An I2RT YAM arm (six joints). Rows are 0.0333 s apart.
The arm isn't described. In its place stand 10 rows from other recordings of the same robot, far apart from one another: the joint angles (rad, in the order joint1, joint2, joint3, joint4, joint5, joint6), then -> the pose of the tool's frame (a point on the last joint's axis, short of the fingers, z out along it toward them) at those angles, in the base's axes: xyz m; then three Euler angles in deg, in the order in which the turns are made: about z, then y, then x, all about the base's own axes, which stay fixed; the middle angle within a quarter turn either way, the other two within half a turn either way.
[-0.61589, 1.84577, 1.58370, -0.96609, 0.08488, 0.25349] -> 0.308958 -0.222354 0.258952 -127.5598 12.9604 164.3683
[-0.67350, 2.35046, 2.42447, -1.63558, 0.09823, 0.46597] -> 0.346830 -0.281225 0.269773 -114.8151 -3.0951 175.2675
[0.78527, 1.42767, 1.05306, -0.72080, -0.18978, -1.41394] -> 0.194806 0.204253 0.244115 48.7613 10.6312 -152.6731
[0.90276, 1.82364, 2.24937, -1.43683, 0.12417, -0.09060] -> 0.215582 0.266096 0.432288 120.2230 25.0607 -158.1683
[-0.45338, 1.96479, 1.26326, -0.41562, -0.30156, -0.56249] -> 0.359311 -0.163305 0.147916 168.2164 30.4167 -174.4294
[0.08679, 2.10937, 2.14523, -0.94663, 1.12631, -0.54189] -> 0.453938 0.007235 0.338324 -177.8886 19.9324 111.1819
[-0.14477, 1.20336, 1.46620, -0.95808, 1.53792, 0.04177] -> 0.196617 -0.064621 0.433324 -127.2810 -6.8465 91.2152
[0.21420, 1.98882, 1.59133, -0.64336, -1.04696, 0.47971] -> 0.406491 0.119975 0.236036 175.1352 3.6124 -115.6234
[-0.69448, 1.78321, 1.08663, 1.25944, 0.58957, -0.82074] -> 0.286761 -0.264602 0.315675 -112.3693 10.6207 63.1758
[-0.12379, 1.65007, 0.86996, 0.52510, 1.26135, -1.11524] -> 0.332575 -0.075551 0.225599 -168.6271 10.0681 94.4748
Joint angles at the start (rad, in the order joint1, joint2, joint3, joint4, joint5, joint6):
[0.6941, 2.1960, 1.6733, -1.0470, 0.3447, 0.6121]
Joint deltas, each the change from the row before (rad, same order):
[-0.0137, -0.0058, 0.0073, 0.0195, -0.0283, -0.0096]
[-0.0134, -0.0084, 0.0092, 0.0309, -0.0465, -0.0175]
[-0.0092, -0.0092, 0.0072, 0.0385, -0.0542, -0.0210]
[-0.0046, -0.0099, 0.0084, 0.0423, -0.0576, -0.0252]
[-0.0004, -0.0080, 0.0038, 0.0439, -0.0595, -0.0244]
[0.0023, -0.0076, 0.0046, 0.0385, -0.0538, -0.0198]
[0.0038, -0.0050, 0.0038, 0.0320, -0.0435, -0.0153]
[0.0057, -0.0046, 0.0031, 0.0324, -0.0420, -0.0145]
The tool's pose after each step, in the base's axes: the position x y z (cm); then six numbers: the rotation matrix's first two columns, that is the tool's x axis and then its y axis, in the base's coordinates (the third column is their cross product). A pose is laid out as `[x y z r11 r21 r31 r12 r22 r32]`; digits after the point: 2 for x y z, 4 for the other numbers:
[33.35 25.56 15.35 -0.9743 -0.0957 -0.2040 -0.0456 0.9704 -0.2371]
[33.95 25.52 15.89 -0.9726 -0.0884 -0.2152 -0.0504 0.9831 -0.1762]
[34.46 25.66 16.45 -0.9694 -0.0891 -0.2288 -0.0661 0.9922 -0.1061]
[34.89 25.99 17.12 -0.9637 -0.0994 -0.2478 -0.0945 0.9950 -0.0317]
[35.16 26.44 17.64 -0.9573 -0.1156 -0.2651 -0.1308 0.9906 0.0404]
[35.32 26.94 18.19 -0.9498 -0.1317 -0.2838 -0.1672 0.9804 0.1045]
[35.41 27.41 18.62 -0.9424 -0.1465 -0.3006 -0.1998 0.9675 0.1548]
[35.43 27.94 19.04 -0.9338 -0.1626 -0.3188 -0.2346 0.9509 0.2021]

